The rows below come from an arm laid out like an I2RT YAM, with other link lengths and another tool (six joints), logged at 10 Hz.
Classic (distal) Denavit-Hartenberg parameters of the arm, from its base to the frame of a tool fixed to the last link. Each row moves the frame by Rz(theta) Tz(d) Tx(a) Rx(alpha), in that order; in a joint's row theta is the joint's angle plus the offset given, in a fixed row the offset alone. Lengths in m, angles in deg.
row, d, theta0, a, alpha
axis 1, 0.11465, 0, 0.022, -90
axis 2, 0, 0, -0.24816, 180
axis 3, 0, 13.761, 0.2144, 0
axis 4, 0.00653, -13.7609, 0.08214, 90
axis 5, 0.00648, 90, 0, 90
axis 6, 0.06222, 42.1, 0.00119, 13.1
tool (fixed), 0.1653, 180, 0, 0
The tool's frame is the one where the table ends.
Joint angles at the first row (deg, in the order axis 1, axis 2, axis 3, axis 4, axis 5, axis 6):
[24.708 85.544 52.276 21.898 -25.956 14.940]
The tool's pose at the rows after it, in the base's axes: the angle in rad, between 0 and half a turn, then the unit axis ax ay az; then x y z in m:
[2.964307 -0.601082 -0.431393 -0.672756 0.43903 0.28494 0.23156]
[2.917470 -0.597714 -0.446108 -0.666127 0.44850 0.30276 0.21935]
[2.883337 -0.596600 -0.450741 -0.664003 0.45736 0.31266 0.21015]
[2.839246 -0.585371 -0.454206 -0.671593 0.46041 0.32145 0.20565]
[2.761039 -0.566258 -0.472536 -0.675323 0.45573 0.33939 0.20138]
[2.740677 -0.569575 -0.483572 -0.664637 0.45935 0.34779 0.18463]
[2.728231 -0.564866 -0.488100 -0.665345 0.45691 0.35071 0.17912]
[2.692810 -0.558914 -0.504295 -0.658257 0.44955 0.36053 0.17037]
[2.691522 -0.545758 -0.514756 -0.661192 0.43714 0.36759 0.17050]
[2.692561 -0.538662 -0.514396 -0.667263 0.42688 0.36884 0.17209]
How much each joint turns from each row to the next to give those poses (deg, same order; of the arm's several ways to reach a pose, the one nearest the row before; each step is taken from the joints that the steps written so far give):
[-0.099 6.558 4.272 0.987 -3.762 0.095]
[0.168 5.615 3.830 0.781 -2.953 0.014]
[-0.209 4.238 2.505 1.605 -2.097 0.653]
[-0.353 3.425 0.604 4.445 -2.994 1.091]
[0.106 4.013 2.063 3.133 -5.227 0.780]
[0.200 3.395 2.242 -0.752 -1.259 -0.663]
[0.072 1.063 -0.489 1.706 -0.928 -0.098]
[0.485 1.627 0.975 -0.583 -2.286 -0.765]
[1.196 -0.850 -1.890 1.293 0.053 -1.171]
[0.782 -1.296 -3.150 3.087 0.568 0.278]

